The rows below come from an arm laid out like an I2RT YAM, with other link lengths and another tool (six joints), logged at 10 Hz.
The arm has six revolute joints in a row. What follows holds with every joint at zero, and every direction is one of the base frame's.
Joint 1 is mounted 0.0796 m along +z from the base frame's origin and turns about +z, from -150 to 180 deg.
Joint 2 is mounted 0.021 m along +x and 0.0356 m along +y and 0.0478 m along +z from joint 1 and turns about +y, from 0 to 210 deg.
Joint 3 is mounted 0.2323 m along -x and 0.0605 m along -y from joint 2 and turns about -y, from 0 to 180 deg.
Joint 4 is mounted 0.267 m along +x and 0.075 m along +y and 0.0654 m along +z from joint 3 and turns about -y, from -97 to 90 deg.
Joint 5 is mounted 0.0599 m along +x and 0.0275 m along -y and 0.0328 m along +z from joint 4 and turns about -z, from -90 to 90 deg.
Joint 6 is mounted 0.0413 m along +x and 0.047 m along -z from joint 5 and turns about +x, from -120 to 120 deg.
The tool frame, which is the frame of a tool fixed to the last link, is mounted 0.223 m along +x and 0.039 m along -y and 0.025 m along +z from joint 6; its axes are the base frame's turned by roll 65.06, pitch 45.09 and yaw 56.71 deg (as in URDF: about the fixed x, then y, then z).
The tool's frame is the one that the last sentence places.
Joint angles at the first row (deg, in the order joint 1, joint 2, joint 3, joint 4, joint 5, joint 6):
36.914, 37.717, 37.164, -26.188, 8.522, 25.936
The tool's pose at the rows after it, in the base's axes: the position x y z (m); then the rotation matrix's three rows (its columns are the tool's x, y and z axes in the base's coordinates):
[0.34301, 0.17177, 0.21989], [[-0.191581, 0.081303, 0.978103], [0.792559, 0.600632, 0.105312], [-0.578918, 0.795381, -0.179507]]
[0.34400, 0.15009, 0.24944], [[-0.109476, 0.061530, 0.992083], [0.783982, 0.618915, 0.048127], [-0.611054, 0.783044, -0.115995]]
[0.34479, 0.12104, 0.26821], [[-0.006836, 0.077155, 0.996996], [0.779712, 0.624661, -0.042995], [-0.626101, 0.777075, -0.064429]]
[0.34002, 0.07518, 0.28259], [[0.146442, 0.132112, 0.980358], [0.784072, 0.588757, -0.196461], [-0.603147, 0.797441, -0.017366]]
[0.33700, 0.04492, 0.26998], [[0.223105, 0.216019, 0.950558], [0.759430, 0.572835, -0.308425], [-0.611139, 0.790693, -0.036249]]
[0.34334, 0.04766, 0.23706], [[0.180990, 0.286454, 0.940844], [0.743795, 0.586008, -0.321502], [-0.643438, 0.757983, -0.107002]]
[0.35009, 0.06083, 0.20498], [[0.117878, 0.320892, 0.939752], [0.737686, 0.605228, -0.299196], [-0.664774, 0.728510, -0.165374]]
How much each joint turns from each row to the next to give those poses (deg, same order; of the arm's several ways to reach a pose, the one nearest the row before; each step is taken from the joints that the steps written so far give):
-0.088, -1.849, 3.337, -1.758, 1.406, -1.756
0.001, -1.930, 2.295, -1.671, 4.200, -2.202
0.001, -2.026, 0.535, -0.528, 5.701, -0.621
0.088, -3.428, -0.876, -0.352, 8.779, 2.365
-0.264, -0.015, -1.146, -1.490, 5.914, 2.816
-0.703, 3.864, -1.051, -0.708, -0.676, 2.022
-0.090, 3.609, -1.844, 1.394, -2.103, 0.797

